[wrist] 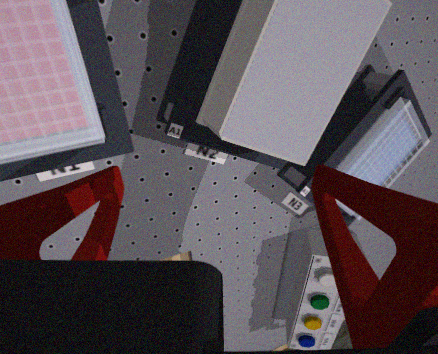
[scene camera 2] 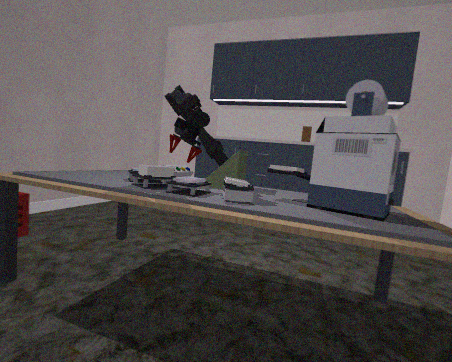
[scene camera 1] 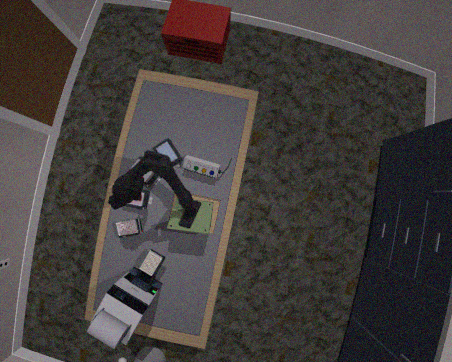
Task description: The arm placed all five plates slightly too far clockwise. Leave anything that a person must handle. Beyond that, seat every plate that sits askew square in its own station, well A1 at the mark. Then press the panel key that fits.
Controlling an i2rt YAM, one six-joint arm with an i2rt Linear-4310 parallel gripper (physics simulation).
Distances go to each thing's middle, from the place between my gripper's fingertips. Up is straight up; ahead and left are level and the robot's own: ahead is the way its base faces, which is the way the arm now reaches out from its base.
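Looking at the blue-topped plate (wrist: 395, 139), I find my gripper 80 mm above it, 230 mm to the left of it and 70 mm past it.
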